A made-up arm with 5 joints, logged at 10 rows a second.
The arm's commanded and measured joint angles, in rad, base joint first. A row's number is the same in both.
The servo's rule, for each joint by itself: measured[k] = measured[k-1] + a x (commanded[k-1-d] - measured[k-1]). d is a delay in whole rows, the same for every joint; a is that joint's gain. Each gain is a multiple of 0.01, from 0.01 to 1. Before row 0 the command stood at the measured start. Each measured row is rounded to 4 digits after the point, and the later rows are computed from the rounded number. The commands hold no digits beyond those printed.
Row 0, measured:
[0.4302, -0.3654, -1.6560, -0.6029, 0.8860]
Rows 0 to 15, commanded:
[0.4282, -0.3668, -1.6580, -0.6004, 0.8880]
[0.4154, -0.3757, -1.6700, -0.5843, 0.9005]
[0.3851, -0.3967, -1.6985, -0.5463, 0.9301]
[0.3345, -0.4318, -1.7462, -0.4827, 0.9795]
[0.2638, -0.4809, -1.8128, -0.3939, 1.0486]
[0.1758, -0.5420, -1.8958, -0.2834, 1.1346]
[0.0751, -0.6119, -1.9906, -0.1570, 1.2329]
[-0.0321, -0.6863, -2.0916, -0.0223, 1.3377]
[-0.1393, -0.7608, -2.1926, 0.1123, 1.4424]
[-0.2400, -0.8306, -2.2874, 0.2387, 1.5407]
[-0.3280, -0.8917, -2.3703, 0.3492, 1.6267]
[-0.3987, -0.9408, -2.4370, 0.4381, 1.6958]
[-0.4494, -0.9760, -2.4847, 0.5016, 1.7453]
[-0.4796, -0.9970, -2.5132, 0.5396, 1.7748]
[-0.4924, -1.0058, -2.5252, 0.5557, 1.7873]
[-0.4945, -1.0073, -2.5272, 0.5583, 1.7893]
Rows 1 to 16, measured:
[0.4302, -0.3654, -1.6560, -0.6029, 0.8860]
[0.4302, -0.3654, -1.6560, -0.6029, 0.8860]
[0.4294, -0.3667, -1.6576, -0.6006, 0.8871]
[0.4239, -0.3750, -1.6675, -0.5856, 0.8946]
[0.4088, -0.3950, -1.6923, -0.5494, 0.9145]
[0.3798, -0.4289, -1.7354, -0.4880, 0.9509]
[0.3346, -0.4767, -1.7973, -0.4014, 1.0056]
[0.2727, -0.5368, -1.8761, -0.2928, 1.0778]
[0.1956, -0.6059, -1.9677, -0.1679, 1.1647]
[0.1068, -0.6799, -2.0668, -0.0339, 1.2616]
[0.0108, -0.7543, -2.1674, 0.1006, 1.3628]
[-0.0870, -0.8245, -2.2634, 0.2277, 1.4624]
[-0.1810, -0.8863, -2.3489, 0.3395, 1.5544]
[-0.2659, -0.9364, -2.4194, 0.4302, 1.6336]
[-0.3375, -0.9728, -2.4716, 0.4959, 1.6962]
[-0.3929, -0.9951, -2.5049, 0.5361, 1.7402]
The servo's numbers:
d 2
a 0.39 0.92 0.80 0.92 0.56

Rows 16 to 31, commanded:
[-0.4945, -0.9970, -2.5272, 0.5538, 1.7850]
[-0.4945, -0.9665, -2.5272, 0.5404, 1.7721]
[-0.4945, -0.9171, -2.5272, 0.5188, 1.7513]
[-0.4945, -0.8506, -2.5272, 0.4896, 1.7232]
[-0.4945, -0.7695, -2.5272, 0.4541, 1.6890]
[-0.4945, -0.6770, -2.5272, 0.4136, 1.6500]
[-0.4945, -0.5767, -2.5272, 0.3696, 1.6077]
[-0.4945, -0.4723, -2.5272, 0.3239, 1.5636]
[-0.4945, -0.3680, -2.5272, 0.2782, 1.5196]
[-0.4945, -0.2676, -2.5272, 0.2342, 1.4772]
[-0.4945, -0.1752, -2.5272, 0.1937, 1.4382]
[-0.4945, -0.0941, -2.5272, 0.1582, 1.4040]
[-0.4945, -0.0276, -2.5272, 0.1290, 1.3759]
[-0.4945, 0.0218, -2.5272, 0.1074, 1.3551]
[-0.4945, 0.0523, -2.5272, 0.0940, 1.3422]
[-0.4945, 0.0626, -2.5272, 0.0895, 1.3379]
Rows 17 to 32, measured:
[-0.4317, -1.0049, -2.5211, 0.5541, 1.7666]
[-0.4562, -1.0071, -2.5260, 0.5580, 1.7793]
[-0.4711, -0.9978, -2.5270, 0.5541, 1.7825]
[-0.4802, -0.9690, -2.5272, 0.5415, 1.7767]
[-0.4858, -0.9213, -2.5272, 0.5206, 1.7625]
[-0.4892, -0.8563, -2.5272, 0.4921, 1.7405]
[-0.4913, -0.7764, -2.5272, 0.4571, 1.7117]
[-0.4925, -0.6850, -2.5272, 0.4171, 1.6771]
[-0.4933, -0.5854, -2.5272, 0.3734, 1.6382]
[-0.4938, -0.4813, -2.5272, 0.3279, 1.5964]
[-0.4941, -0.3771, -2.5272, 0.2822, 1.5534]
[-0.4943, -0.2764, -2.5272, 0.2380, 1.5107]
[-0.4944, -0.1833, -2.5272, 0.1972, 1.4701]
[-0.4944, -0.1012, -2.5272, 0.1613, 1.4331]
[-0.4944, -0.0335, -2.5272, 0.1316, 1.4011]
[-0.4944, 0.0174, -2.5272, 0.1093, 1.3753]

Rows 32 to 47, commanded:
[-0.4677, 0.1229, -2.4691, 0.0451, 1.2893]
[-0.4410, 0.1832, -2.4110, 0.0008, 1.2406]
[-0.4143, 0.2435, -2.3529, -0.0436, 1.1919]
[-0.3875, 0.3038, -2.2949, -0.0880, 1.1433]
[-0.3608, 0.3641, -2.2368, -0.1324, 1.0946]
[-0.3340, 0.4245, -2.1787, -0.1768, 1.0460]
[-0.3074, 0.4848, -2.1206, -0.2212, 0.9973]
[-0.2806, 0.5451, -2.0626, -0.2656, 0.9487]
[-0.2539, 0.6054, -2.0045, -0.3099, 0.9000]
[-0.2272, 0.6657, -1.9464, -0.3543, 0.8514]
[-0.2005, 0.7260, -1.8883, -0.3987, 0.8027]
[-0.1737, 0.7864, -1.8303, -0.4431, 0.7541]
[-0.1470, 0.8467, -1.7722, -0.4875, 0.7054]
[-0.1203, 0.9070, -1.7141, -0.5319, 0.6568]
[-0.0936, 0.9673, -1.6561, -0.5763, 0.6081]
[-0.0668, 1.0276, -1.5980, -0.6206, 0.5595]
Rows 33 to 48, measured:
[-0.4944, 0.0495, -2.5272, 0.0952, 1.3568]
[-0.4944, 0.0616, -2.5272, 0.0900, 1.3462]
[-0.4840, 0.1180, -2.4807, 0.0487, 1.3143]
[-0.4672, 0.1780, -2.4249, 0.0046, 1.2730]
[-0.4466, 0.2383, -2.3673, -0.0397, 1.2276]
[-0.4236, 0.2986, -2.3094, -0.0841, 1.1804]
[-0.3991, 0.3589, -2.2513, -0.1285, 1.1324]
[-0.3737, 0.4193, -2.1932, -0.1729, 1.0840]
[-0.3478, 0.4796, -2.1351, -0.2173, 1.0354]
[-0.3216, 0.5399, -2.0771, -0.2617, 0.9868]
[-0.2952, 0.6002, -2.0190, -0.3060, 0.9382]
[-0.2687, 0.6605, -1.9609, -0.3504, 0.8896]
[-0.2421, 0.7208, -1.9028, -0.3948, 0.8409]
[-0.2154, 0.7812, -1.8448, -0.4392, 0.7923]
[-0.1887, 0.8415, -1.7867, -0.4836, 0.7436]
[-0.1620, 0.9018, -1.7286, -0.5280, 0.6950]

